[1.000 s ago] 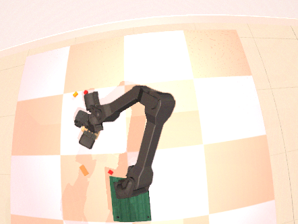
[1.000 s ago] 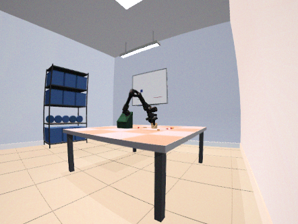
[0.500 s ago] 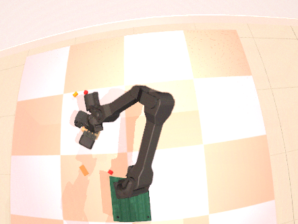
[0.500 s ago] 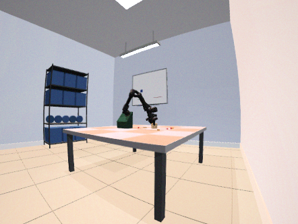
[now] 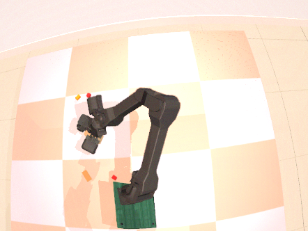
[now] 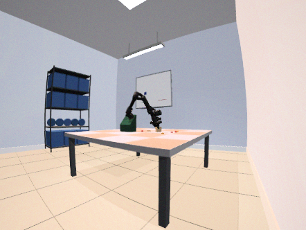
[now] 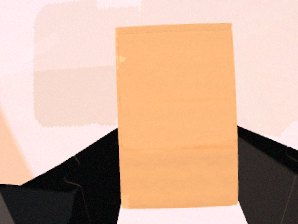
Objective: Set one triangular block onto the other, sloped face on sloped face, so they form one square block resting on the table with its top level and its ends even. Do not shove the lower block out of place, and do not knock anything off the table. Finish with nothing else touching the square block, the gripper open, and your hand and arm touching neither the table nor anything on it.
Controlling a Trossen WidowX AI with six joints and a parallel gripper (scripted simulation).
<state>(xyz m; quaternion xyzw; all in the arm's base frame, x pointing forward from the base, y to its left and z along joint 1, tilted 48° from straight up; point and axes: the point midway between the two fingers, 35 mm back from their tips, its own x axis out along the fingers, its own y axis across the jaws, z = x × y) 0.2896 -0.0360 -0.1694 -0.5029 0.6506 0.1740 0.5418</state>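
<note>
The triangular block is 1 cm to the right of my gripper tip and 1 cm above it.
</note>
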